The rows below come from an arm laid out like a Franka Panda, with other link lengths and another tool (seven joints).
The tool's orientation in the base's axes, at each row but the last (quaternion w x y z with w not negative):
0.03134 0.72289 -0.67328 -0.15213
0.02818 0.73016 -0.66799 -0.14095
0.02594 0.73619 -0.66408 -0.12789
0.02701 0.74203 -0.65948 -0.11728
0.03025 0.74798 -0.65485 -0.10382
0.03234 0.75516 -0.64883 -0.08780
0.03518 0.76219 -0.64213 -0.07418
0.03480 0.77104 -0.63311 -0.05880
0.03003 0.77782 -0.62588 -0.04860
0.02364 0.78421 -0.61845 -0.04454
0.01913 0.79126 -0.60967 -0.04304
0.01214 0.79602 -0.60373 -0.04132
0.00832 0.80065 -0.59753 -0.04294
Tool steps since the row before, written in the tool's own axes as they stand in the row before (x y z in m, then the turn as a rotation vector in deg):
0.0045 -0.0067 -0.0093 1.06 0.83 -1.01
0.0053 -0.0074 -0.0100 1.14 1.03 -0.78
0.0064 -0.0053 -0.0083 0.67 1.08 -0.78
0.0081 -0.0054 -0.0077 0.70 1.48 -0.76
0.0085 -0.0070 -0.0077 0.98 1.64 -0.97
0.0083 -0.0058 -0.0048 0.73 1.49 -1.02
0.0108 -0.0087 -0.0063 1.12 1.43 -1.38
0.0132 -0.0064 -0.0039 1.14 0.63 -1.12
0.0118 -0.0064 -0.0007 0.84 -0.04 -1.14
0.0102 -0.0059 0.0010 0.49 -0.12 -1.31
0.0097 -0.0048 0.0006 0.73 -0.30 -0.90
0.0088 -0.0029 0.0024 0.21 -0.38 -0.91
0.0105 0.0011 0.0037 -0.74 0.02 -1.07
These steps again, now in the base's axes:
0.0091 -0.0053 0.0064 -0.49 -1.28 0.98
0.0100 -0.0059 0.0070 -0.73 -1.35 0.79
0.0075 -0.0068 0.0059 -0.82 -0.89 0.88
0.0077 -0.0082 0.0053 -1.21 -0.97 0.93
0.0093 -0.0081 0.0053 -1.29 -1.28 1.13
0.0077 -0.0076 0.0030 -1.17 -1.02 1.18
0.0112 -0.0094 0.0042 -0.99 -1.41 1.50
0.0093 -0.0118 0.0024 -0.24 -1.26 1.14
0.0088 -0.0102 -0.0004 0.35 -0.83 1.10
0.0080 -0.0085 -0.0020 0.36 -0.47 1.27
0.0070 -0.0081 -0.0014 0.56 -0.65 0.84
0.0049 -0.0076 -0.0030 0.49 -0.13 0.87
0.0016 -0.0102 -0.0042 -0.14 0.66 1.11

